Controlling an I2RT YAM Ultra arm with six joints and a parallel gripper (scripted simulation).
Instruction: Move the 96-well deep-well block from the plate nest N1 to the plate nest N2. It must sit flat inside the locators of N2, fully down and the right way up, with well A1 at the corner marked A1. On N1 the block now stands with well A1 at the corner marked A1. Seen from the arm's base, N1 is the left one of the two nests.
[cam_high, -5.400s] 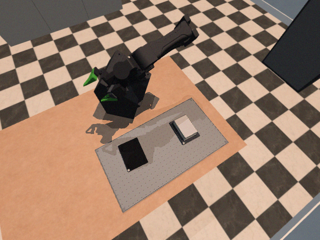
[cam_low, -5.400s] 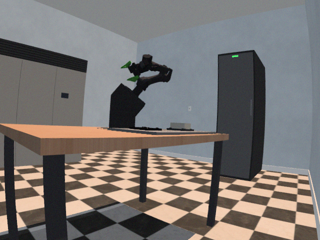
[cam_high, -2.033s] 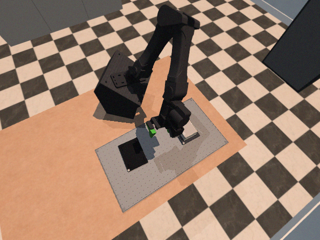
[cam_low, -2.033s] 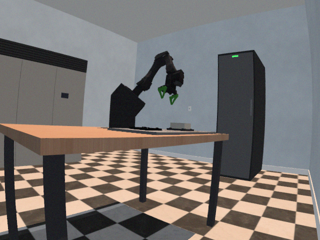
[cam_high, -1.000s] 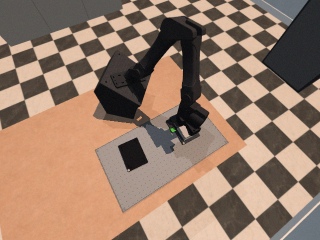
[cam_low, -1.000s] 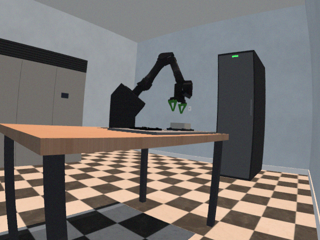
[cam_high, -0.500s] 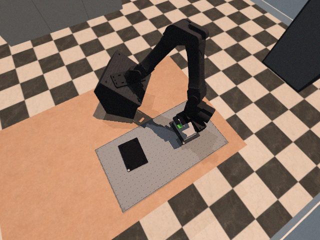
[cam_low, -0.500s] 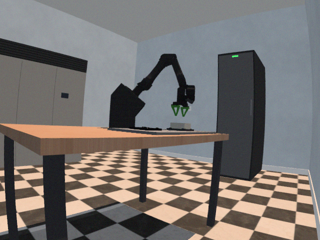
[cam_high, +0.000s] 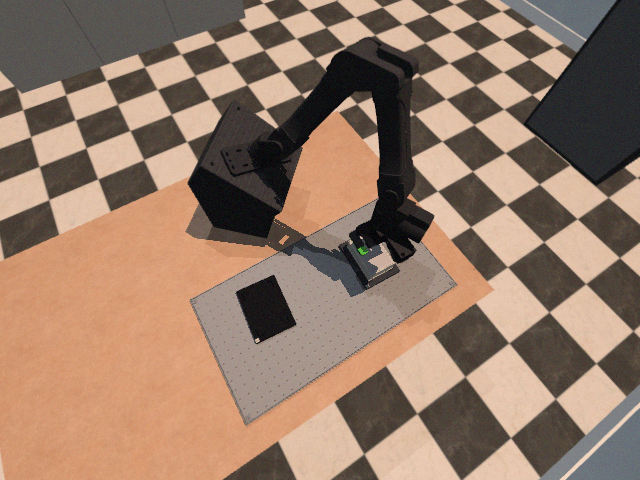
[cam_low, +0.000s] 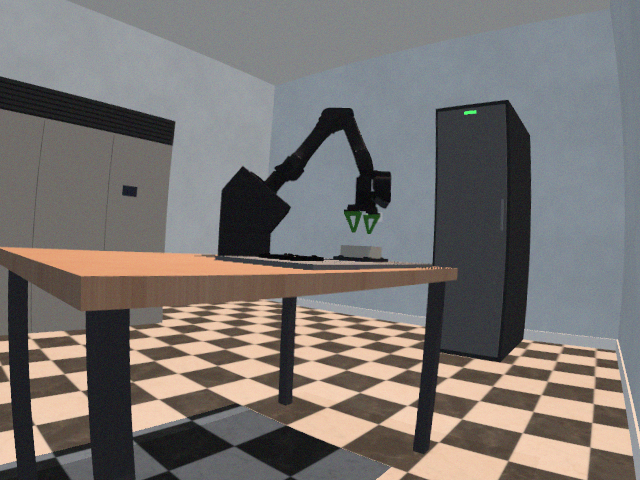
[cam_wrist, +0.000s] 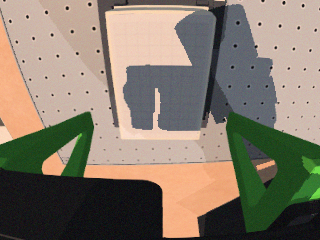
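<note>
Now: hand 8 cm above the deep-well block. Also, from my hand: plate nest N1: 10 cm below; then plate nest N2: 34 cm to the right, 10 cm below.
</note>
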